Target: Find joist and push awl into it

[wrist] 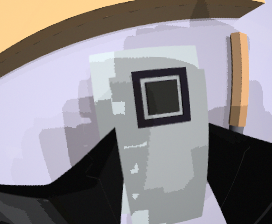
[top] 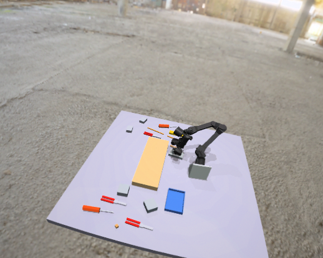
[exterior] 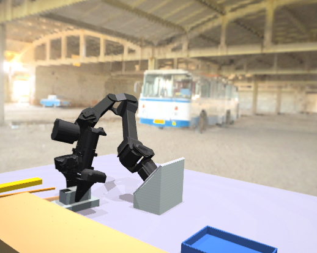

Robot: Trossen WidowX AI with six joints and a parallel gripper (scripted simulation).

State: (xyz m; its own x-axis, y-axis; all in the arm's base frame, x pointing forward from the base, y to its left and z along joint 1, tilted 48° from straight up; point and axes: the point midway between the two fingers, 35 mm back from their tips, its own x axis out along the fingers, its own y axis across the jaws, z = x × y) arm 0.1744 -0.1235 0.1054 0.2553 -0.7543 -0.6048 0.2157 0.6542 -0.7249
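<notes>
The wooden-handled awl is 2 cm behind my gripper tip, 7 cm to the right of it and 2 cm below it. The rest, counted from my gripper tip: grey stud finder (1 cm ahead, 2 cm above); blue tray (1 cm behind, 46 cm to the left, 1 cm below); yellow bar (1 cm behind, 29 cm to the right, 2 cm below).
</notes>
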